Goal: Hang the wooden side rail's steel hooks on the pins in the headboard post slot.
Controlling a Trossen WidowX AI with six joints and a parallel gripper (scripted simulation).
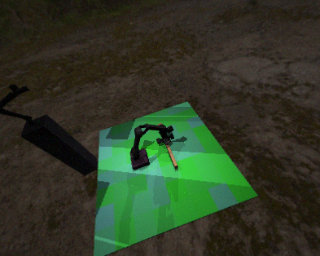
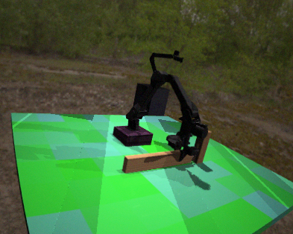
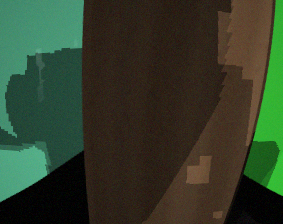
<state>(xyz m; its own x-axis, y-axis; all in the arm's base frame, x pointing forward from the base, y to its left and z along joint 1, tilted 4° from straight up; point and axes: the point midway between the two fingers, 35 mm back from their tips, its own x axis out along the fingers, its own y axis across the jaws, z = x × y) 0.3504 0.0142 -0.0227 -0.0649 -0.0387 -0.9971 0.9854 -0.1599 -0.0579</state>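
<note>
Right now my gripper tip is 20 mm short of the wooden headboard post, 140 mm to the right of it and 60 mm below it.
</note>
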